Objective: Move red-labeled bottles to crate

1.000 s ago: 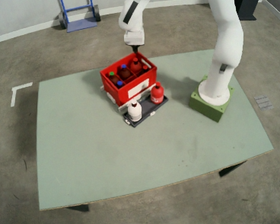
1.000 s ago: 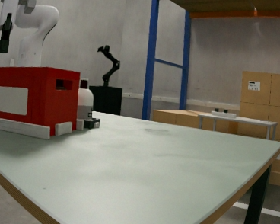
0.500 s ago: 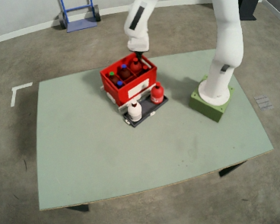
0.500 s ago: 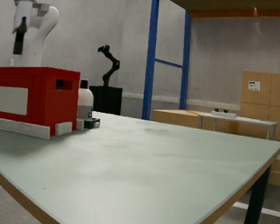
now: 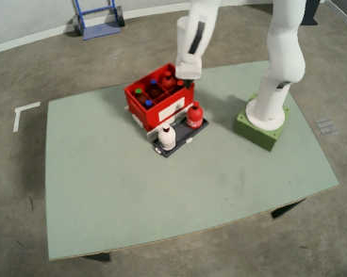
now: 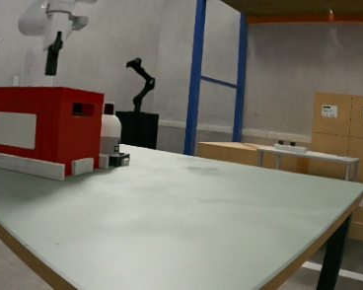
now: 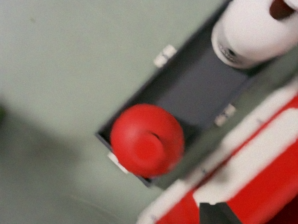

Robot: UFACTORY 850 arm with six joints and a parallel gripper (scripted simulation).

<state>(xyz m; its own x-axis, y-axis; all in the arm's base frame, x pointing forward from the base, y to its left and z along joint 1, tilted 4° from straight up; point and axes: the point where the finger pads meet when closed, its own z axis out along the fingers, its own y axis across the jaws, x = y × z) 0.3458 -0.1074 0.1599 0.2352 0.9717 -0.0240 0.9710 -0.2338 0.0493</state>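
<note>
The red-capped bottle lies 30 mm behind my hand, 40 mm to the left of it and 160 mm below it. Round my hand: white bottle (120 mm ahead, 130 mm to the left, 160 mm below); red crate (120 mm ahead, 90 mm to the right, 160 mm below); dark grey tray (50 mm ahead, 90 mm to the left, 230 mm below).
</note>
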